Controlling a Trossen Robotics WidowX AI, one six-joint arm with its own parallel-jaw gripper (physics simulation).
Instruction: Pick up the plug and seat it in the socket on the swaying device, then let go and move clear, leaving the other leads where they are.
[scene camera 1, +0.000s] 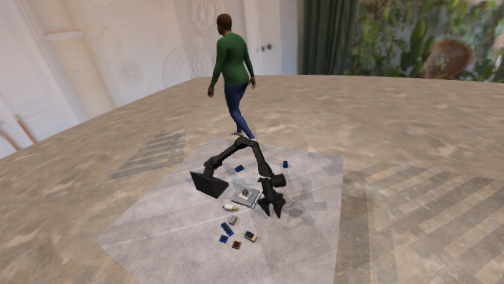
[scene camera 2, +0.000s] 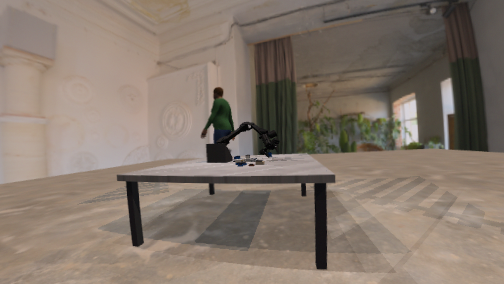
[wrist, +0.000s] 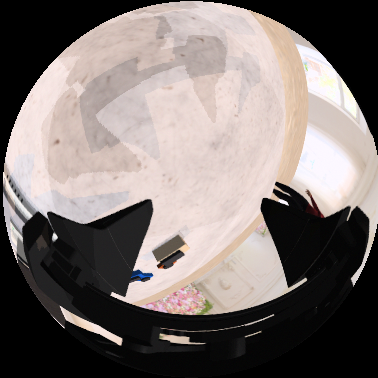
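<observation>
The device is a flat grey plate on the table, with a small pale and dark socket-like block on top. A small white piece with a yellow end lies in front of the device, and a small grey piece lies nearer the front. Which of these is the plug, I cannot tell. My gripper is open and empty, pointing down over the table to the right of the device. In the wrist view no piece lies between its fingertips. Leads are too small to make out.
Farther forward lie a blue bar, a blue square piece, an orange and dark piece and a beige block with a dark top. Two blue pieces lie behind. A person is beyond the table.
</observation>
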